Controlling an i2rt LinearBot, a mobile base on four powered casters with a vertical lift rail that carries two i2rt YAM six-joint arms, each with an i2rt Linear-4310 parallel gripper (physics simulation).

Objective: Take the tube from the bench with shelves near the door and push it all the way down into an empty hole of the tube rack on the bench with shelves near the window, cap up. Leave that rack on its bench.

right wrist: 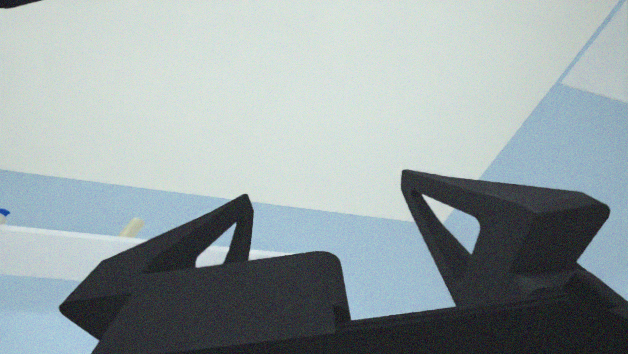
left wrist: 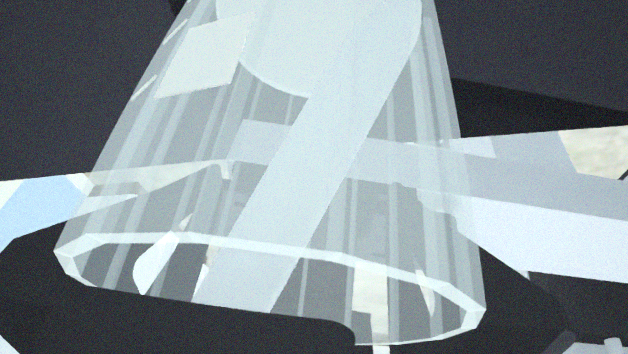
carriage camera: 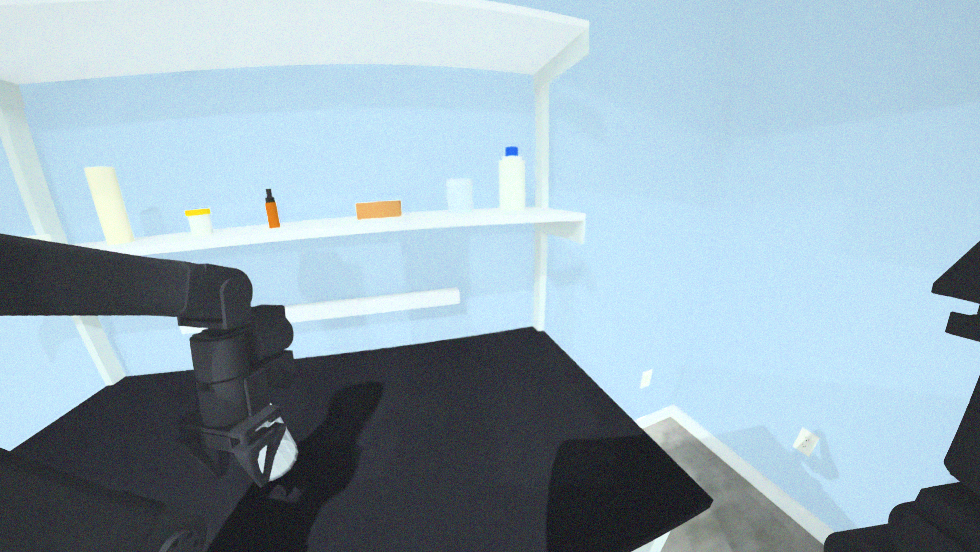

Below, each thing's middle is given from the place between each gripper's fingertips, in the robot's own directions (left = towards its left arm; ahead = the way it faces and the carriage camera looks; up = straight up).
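Labels:
Tube with red cap (left wrist: 240,279): my left hand 3 cm below it, 4 cm short of it. Clear beaker (carriage camera: 286,455): 2 cm above my left hand, 5 cm ahead.
Tube with red cap: 68 cm to the left of my right hand, 14 cm ahead, 34 cm below. Clear beaker, from my right hand: 68 cm to the left, 14 cm ahead, 35 cm below.

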